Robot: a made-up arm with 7 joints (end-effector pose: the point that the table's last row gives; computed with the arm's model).
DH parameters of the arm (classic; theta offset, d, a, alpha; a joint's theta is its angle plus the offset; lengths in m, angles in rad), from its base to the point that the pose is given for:
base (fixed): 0 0 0 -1.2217
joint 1: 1.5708 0 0 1.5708
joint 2: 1.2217 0 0 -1.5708
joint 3: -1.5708 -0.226 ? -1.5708
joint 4: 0 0 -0.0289 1.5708
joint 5: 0 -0.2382 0 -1.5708
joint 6: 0 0 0 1.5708
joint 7: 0 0 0 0
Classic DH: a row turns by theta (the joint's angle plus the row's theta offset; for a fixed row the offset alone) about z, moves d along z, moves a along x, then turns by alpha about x.
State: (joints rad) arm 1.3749 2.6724 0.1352 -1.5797 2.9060 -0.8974 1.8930
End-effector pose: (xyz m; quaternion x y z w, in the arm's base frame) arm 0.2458 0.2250 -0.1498 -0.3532 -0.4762 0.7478 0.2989
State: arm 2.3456 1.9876 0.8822 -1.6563 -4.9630 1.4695 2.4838
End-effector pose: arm 0.0394 0.3007 -0.1826 0.6593 0.0259 0.6964 0.2823
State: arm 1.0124 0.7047 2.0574 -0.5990 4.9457 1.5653 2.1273
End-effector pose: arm -0.3472 0.2980 -0.0427 -0.7942 -0.0114 -0.4464 0.4121
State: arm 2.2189 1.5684 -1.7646 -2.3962 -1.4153 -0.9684 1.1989
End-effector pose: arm -0.1481 -0.0594 0.1512 -0.8431 0.0785 0.3668 0.3854
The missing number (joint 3, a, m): 0.0254
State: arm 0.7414 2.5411 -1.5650 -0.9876 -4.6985 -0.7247 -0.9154
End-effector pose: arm 0.0364 0.3923 0.1832 0.4748 0.3065 -0.6571 0.4988
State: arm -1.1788 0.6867 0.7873 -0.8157 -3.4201 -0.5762 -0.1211
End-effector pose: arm 0.3672 0.2453 0.0733 0.6507 0.2500 -0.6810 0.2242
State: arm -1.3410 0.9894 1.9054 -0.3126 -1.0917 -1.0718 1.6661
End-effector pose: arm 0.3160 0.3432 0.0207 0.3713 0.8814 -0.2566 0.1394
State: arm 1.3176 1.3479 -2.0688 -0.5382 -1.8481 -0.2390 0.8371
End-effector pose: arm -0.3358 0.3061 0.0834 0.7207 -0.4285 0.5450 0.0001
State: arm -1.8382 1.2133 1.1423 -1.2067 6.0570 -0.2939 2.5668
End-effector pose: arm 0.0268 0.3358 0.2390 0.6864 0.5232 0.1597 0.4791
